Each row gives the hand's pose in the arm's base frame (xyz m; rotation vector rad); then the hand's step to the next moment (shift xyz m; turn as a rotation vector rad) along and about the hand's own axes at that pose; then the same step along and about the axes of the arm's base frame.
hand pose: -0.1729 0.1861 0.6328 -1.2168 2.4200 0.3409
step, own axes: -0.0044 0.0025 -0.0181 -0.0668 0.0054 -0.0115
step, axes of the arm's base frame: -0.0041 -0.0025 0.0182 0.0286 0.0459 0.0412
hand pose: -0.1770 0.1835 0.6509 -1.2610 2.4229 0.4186
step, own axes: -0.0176 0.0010 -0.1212 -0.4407 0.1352 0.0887
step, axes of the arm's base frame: -0.0146 -0.0383 0.1154 0.1374 0.4281 0.1349
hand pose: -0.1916 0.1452 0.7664 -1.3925 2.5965 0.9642
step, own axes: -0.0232 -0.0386 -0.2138 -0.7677 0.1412 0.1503
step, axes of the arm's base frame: 0.0956 -0.1137 0.1602 0.3126 0.7055 0.1909
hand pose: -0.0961 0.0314 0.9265 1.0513 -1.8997 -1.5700
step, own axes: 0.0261 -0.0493 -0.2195 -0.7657 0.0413 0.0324
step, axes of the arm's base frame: 0.1624 -0.1578 0.0031 0.4266 0.6260 0.1233
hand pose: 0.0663 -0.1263 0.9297 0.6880 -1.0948 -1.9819
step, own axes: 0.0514 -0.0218 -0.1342 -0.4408 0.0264 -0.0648
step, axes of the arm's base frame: 0.0625 -0.0962 -0.0892 0.3084 0.3210 0.0326
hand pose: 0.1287 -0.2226 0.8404 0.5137 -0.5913 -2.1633
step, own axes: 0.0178 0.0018 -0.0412 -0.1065 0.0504 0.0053
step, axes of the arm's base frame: 0.0130 -0.0249 -0.0350 0.0898 0.0580 0.0498
